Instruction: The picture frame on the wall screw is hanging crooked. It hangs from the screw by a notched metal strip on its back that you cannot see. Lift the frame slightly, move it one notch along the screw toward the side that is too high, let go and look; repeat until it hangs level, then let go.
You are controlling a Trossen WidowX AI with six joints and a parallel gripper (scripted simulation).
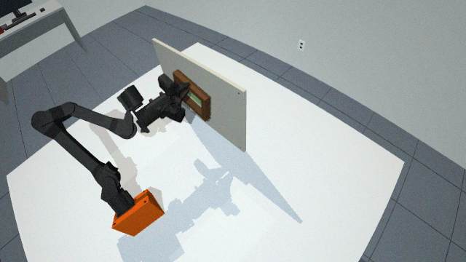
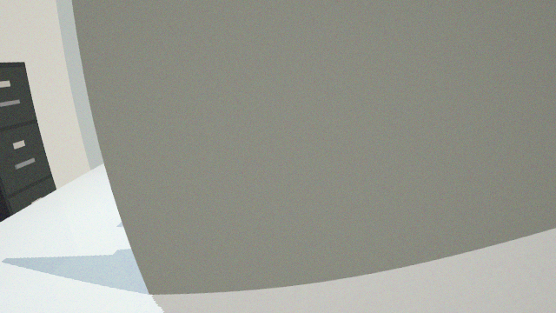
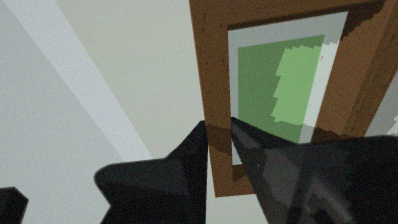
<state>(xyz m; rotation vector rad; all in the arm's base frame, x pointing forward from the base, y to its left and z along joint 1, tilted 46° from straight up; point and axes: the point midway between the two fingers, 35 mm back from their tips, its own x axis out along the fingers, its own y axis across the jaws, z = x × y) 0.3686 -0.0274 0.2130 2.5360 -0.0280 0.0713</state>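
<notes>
The brown wooden picture frame is 50 mm below my gripper tip, 10 mm to the left of it and 10 mm ahead of it. Also, from my gripper tip: cream wall board: 70 mm below, 20 mm to the left, 20 mm ahead.
</notes>
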